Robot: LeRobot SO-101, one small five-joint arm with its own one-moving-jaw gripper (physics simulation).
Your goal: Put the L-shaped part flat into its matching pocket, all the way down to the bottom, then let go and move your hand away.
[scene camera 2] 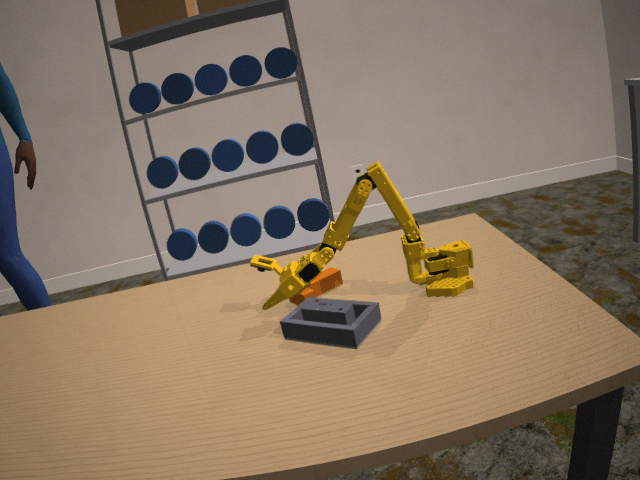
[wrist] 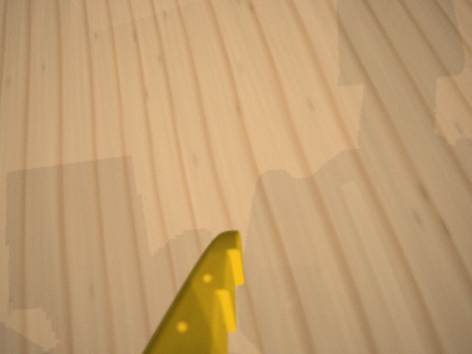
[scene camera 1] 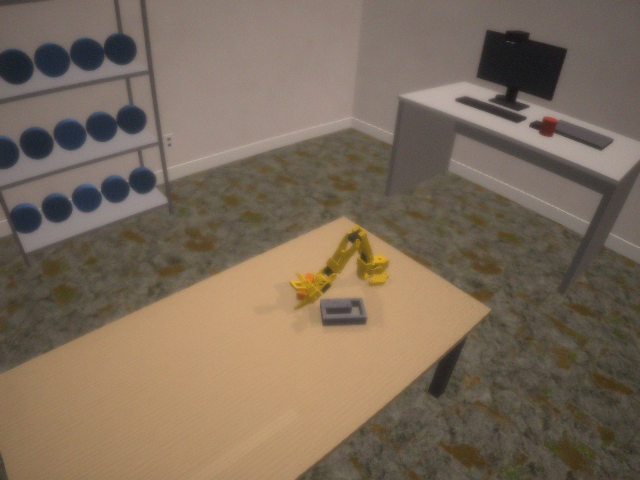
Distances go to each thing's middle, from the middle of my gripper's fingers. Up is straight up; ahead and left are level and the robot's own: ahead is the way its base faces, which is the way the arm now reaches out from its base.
The orange L-shaped part (scene camera 2: pixel 330 278) is 50 mm below my hand, 20 mm behind it and 10 mm to the right of it. Round my hand: grey pocket block (scene camera 2: pixel 341 323): 150 mm to the left, 40 mm below, 40 mm behind.
